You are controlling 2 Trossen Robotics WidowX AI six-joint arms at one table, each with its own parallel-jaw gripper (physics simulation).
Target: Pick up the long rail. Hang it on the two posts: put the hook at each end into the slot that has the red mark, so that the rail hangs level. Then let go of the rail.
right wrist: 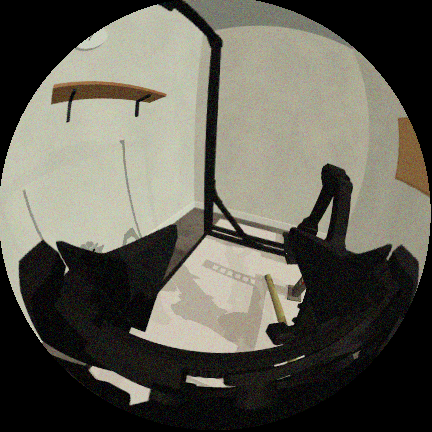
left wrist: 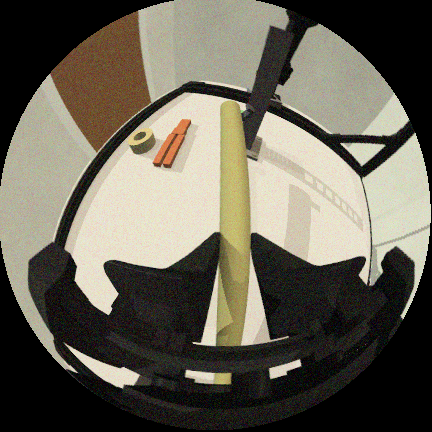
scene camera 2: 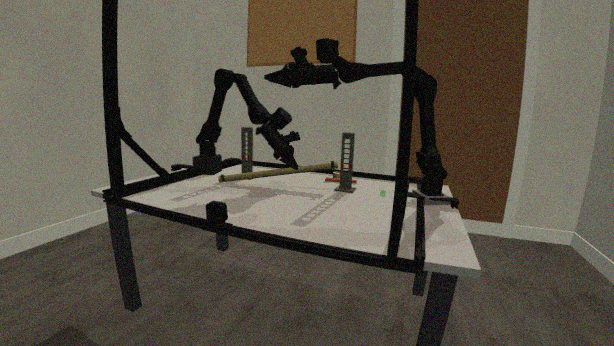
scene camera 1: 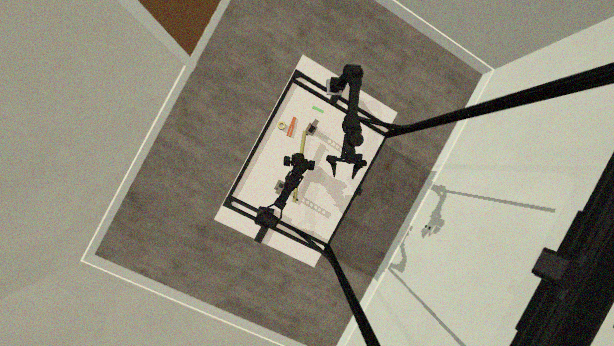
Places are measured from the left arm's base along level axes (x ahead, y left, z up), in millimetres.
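Pixels of known places: left gripper, fingertip midpoint: (left wrist: 234,237) (scene camera 2: 297,169); right gripper, fingertip midpoint: (right wrist: 235,231) (scene camera 2: 266,78) (scene camera 1: 343,178); left arm's base at its link origin: (scene camera 2: 207,156); right arm's base at its link origin: (scene camera 2: 431,193) (scene camera 1: 334,87).
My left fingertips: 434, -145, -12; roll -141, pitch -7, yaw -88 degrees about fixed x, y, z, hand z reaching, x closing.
For each thing: its middle in the pictures, then the offset to it from my left fingertips, as dx, dy, dz. "spot": a spot on its surface instead.
- long yellow rail at the middle of its body: (left wrist: 235,325) (right wrist: 283,327) (scene camera 2: 276,171) (scene camera 1: 299,167) -79, -9, -9
- right post at the middle of its body: (left wrist: 261,93) (scene camera 2: 346,161) (scene camera 1: 313,126) +185, -32, +43
- small dark hook at a spot on its surface: (left wrist: 247,114) spot: +127, -8, +29
- left post at the middle of its body: (right wrist: 307,277) (scene camera 2: 247,152) (scene camera 1: 279,188) -227, +88, +43
- orange forked piece at the middle of its body: (left wrist: 175,138) (scene camera 2: 340,180) (scene camera 1: 291,126) +172, +97, -58
- yellow tape roll at the middle of its body: (left wrist: 141,140) +163, +162, -51
- green strip at the middle of its body: (scene camera 2: 382,193) (scene camera 1: 318,109) +323, -50, -63
The long yellow rail (scene camera 1: 303,143) (scene camera 2: 255,175) (left wrist: 234,190) (right wrist: 275,297) is held above the table. My left gripper (scene camera 1: 300,162) (scene camera 2: 295,166) (left wrist: 234,237) is shut on it near its middle. The right post (scene camera 1: 312,128) (scene camera 2: 347,155) (left wrist: 269,90) stands beside the rail's far end, where a small dark hook (left wrist: 247,114) faces it; whether they touch is unclear. The left post (scene camera 1: 280,186) (scene camera 2: 247,142) stands apart from the rail's other end. Both show red marks in scene camera 2. My right gripper (scene camera 1: 345,176) (scene camera 2: 267,77) (right wrist: 235,231) is open and empty, high above the table.
An orange forked piece (scene camera 1: 292,128) (left wrist: 173,144) and a yellow tape roll (left wrist: 145,146) lie left of the rail in the left wrist view. A green strip (scene camera 1: 318,109) (scene camera 2: 382,193) lies past the right post. A black frame (scene camera 2: 300,245) borders the table.
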